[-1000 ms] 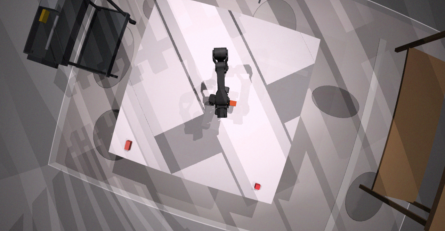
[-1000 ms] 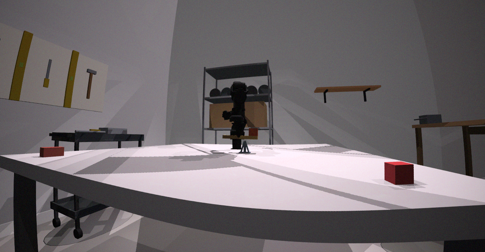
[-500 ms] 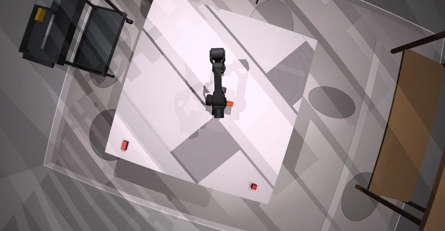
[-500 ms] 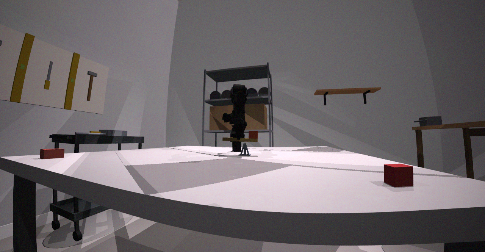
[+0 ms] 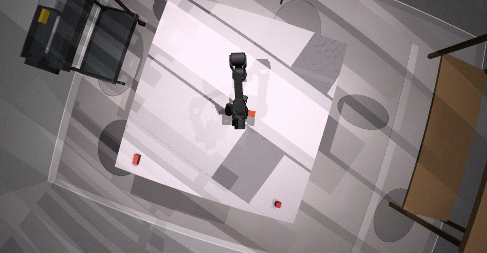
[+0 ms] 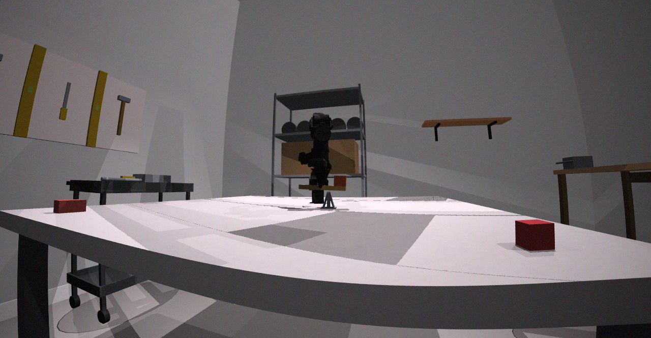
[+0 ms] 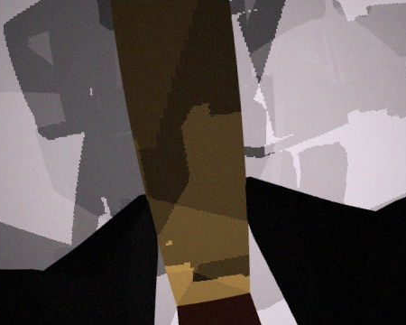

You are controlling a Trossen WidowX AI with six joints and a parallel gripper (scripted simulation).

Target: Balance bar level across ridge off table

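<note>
The ridge lies 30 mm to the left of my gripper tip and 20 mm below it.
</note>
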